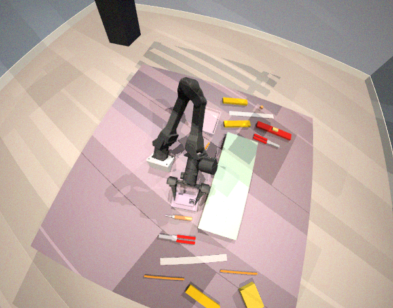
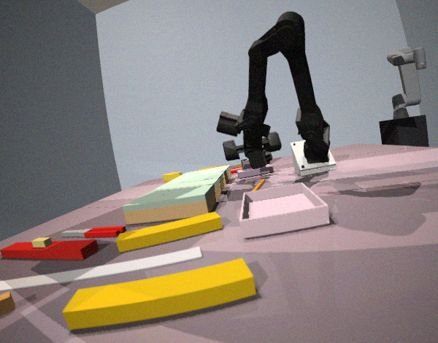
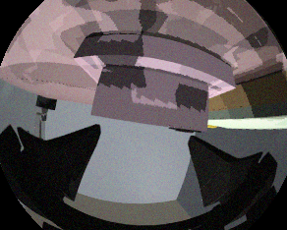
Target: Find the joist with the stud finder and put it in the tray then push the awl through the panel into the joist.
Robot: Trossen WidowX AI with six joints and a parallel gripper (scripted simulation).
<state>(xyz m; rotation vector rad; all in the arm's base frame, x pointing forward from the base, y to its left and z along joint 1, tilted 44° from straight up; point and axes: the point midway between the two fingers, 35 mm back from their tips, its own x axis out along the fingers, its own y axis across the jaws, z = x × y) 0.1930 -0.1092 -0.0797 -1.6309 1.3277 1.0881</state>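
The stud finder lies 10 mm ahead of my gripper tip, 20 mm to the left of it and 20 mm below it. From my gripper tip the other things lie so: red level (350 mm ahead, 590 mm to the left, 50 mm below); tray (50 mm behind, 490 mm to the left, 50 mm below); awl (20 mm behind, 70 mm to the right, 60 mm below).
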